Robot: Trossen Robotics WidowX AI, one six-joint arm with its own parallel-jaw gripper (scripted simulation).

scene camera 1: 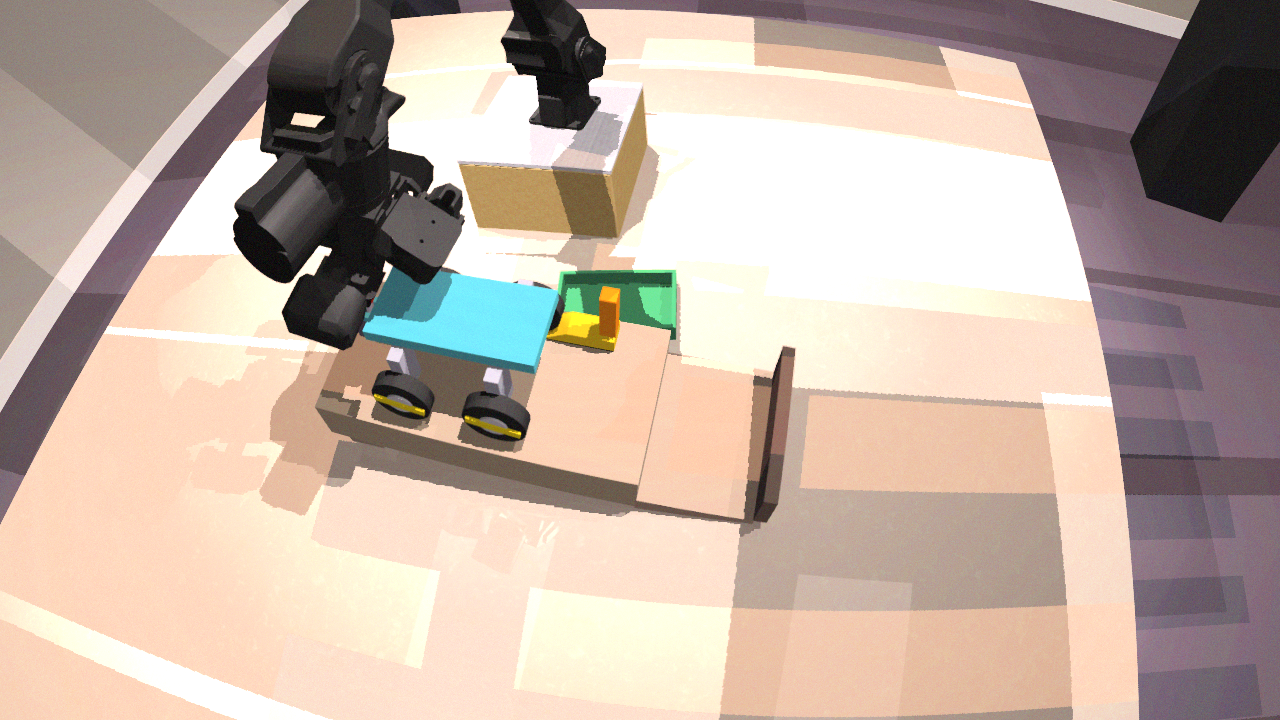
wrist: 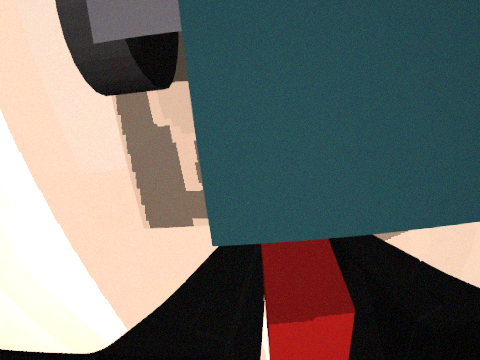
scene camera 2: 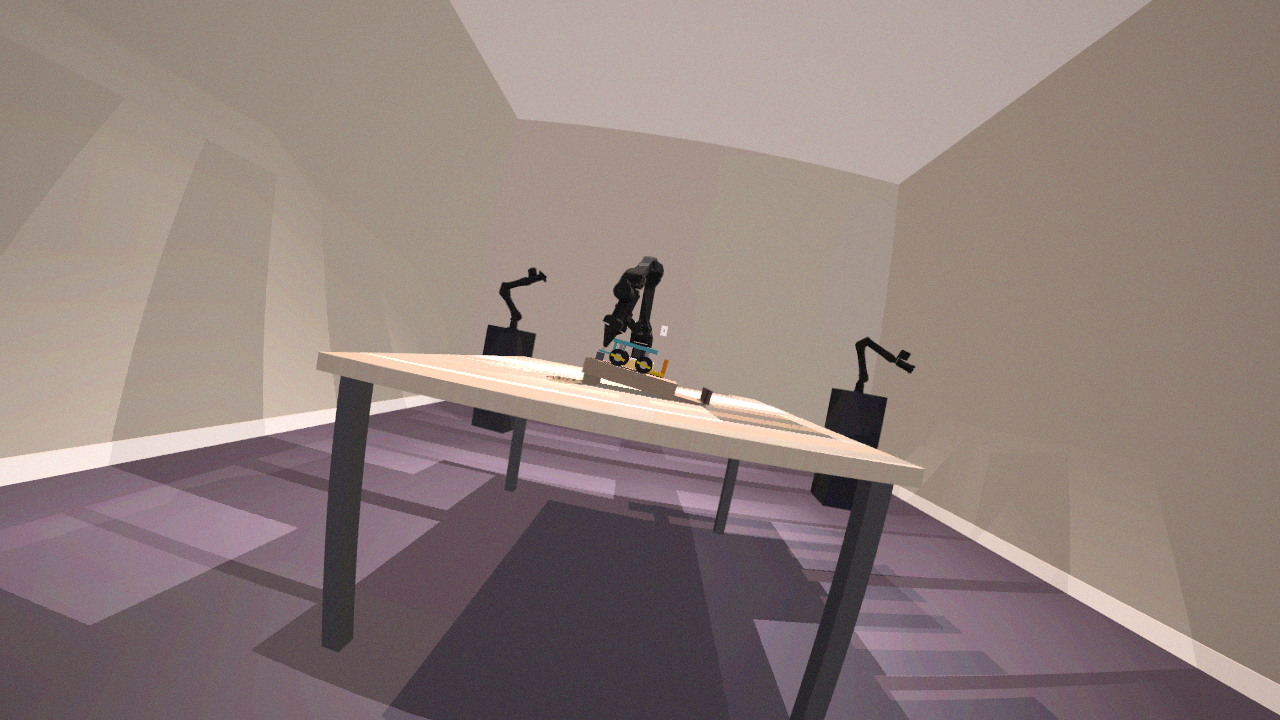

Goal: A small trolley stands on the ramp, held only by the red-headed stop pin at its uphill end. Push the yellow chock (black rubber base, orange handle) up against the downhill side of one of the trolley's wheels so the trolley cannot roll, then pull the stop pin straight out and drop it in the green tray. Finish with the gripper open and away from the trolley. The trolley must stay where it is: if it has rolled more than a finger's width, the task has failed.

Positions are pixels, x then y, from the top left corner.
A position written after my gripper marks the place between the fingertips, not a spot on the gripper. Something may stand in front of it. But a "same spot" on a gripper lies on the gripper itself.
my gripper: scene camera 1 368,296; wrist; scene camera 2
same spot on my gripper: (wrist: pixel 399 300) = (scene camera 2: pixel 614 335)
